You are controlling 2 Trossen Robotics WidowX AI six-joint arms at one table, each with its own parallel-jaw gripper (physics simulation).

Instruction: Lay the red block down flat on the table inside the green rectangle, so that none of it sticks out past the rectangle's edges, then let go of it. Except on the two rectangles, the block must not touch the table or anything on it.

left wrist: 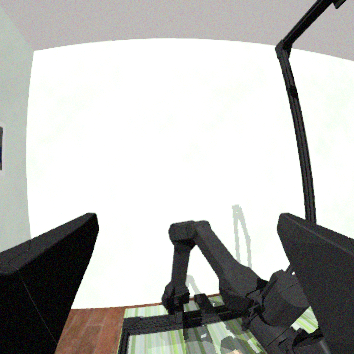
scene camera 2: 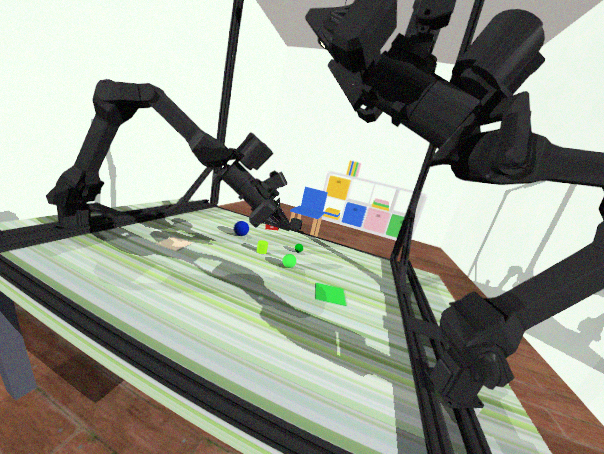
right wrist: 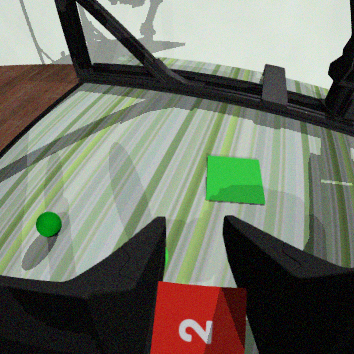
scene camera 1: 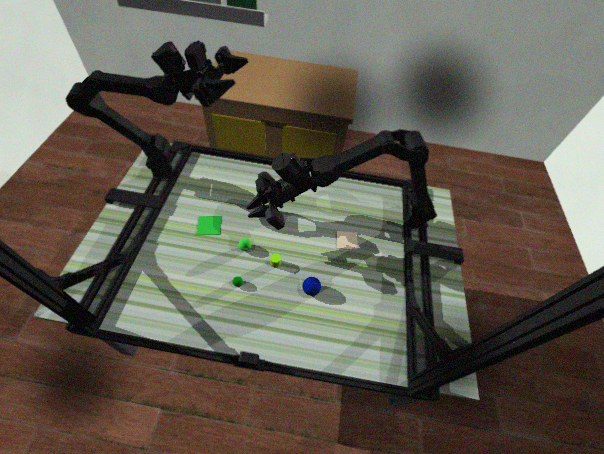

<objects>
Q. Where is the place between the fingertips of my right gripper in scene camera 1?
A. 247,212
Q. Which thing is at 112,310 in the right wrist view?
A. My right gripper.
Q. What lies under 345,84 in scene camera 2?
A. My left gripper.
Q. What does my left gripper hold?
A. Nothing.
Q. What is my right gripper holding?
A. A red block.
</objects>
